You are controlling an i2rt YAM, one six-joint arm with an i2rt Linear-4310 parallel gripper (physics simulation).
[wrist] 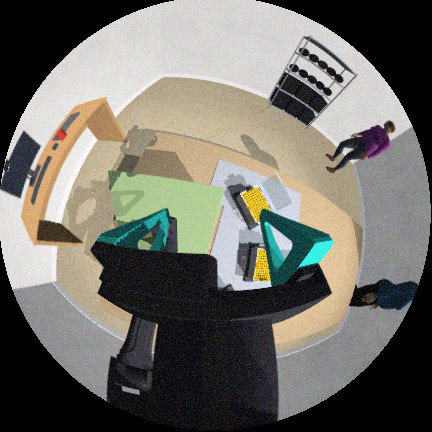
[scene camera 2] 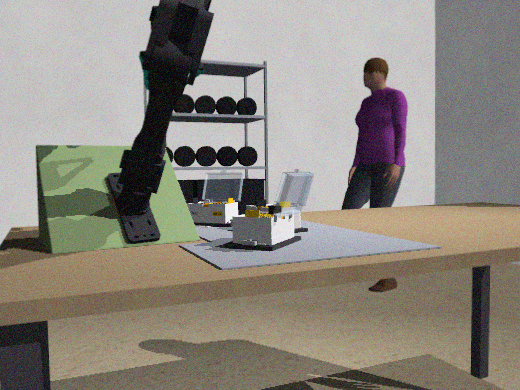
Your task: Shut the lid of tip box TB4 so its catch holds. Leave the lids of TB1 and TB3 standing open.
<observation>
same spot on grey mat: (wrist: 232, 237) = (scene camera 2: 213, 230)
same spot on clear lid: (wrist: 275, 191) = (scene camera 2: 222, 188)
</observation>
